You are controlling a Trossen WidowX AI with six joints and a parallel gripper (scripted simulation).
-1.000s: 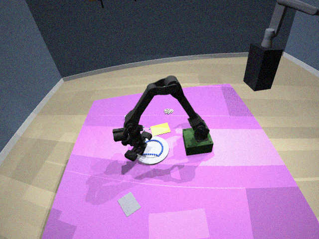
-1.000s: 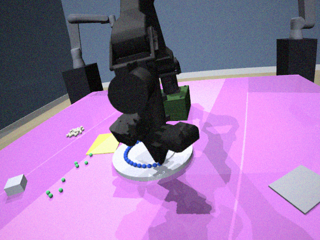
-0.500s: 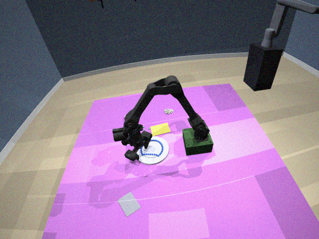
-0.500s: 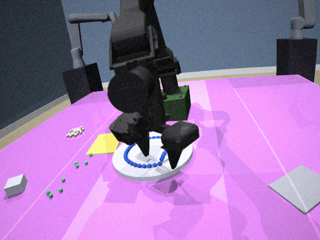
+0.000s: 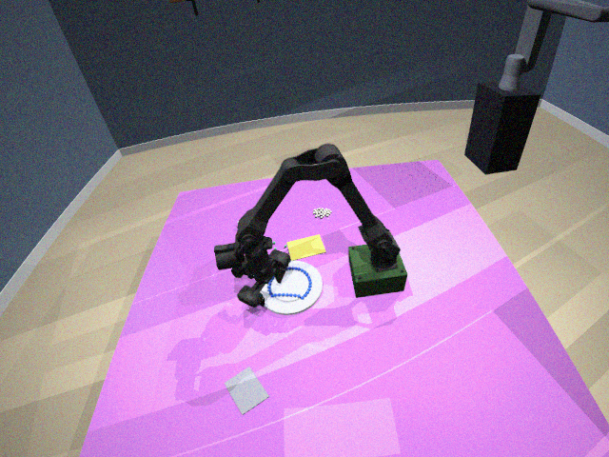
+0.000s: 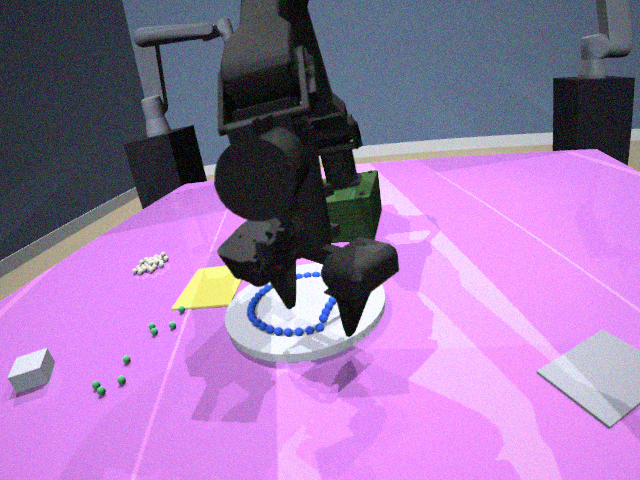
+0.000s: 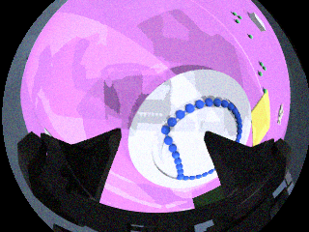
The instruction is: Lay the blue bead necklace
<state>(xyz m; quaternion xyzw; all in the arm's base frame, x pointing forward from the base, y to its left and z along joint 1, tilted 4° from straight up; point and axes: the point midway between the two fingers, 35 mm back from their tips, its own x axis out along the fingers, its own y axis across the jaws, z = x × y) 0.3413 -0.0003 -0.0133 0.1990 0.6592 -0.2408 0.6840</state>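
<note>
Now: the round white bead board 6 cm behind my gripper tip, 3 cm to the right of it and 1 cm below it. Also, from my gripper tip: yellow sheet 13 cm behind, 19 cm to the right, 2 cm below; grey tile 8 cm ahead, 27 cm to the left, 2 cm below; cube 9 cm ahead, 36 cm to the right, 1 cm below.
</note>
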